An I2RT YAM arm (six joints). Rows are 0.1 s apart.
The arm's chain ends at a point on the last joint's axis. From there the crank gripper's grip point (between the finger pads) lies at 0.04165 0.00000 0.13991 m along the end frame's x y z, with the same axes.
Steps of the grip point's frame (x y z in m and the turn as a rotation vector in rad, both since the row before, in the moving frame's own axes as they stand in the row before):
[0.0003, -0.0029, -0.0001, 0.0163, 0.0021, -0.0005]
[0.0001, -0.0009, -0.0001, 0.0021, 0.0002, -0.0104]
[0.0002, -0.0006, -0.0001, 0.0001, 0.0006, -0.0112]
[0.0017, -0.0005, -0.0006, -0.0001, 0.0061, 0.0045]
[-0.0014, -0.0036, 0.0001, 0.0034, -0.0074, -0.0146]
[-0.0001, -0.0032, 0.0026, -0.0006, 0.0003, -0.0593]
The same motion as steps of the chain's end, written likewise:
[0.0000, -0.0006, 0.0000, 0.0163, 0.0021, -0.0005]
[0.0001, -0.0002, -0.0001, 0.0021, 0.0002, -0.0104]
[0.0001, -0.0001, -0.0001, 0.0001, 0.0006, -0.0112]
[0.0008, -0.0007, -0.0003, -0.0001, 0.0061, 0.0045]
[-0.0004, -0.0025, -0.0002, 0.0034, -0.0074, -0.0146]
[-0.0001, -0.0008, 0.0026, -0.0006, 0.0003, -0.0593]

